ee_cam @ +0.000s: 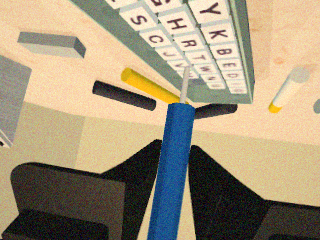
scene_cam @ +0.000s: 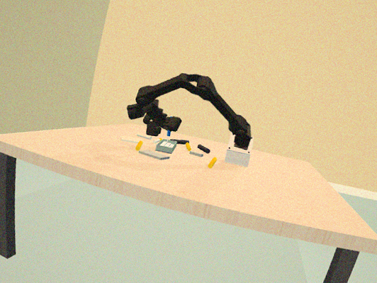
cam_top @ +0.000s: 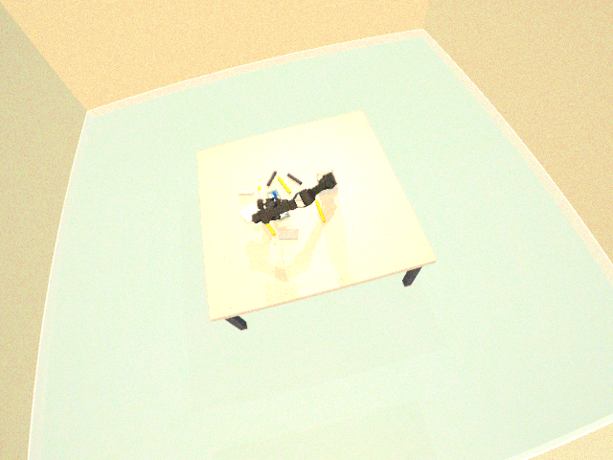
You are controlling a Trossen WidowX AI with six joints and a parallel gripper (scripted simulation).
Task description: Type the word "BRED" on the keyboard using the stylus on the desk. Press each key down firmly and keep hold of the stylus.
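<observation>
Now: gripper tip 100 mm short of the white-and-yellow pen, 130 mm to the left of it and 80 mm above it. The rest, counted from my gripper tip: blue stylus: 10 mm below.
</observation>
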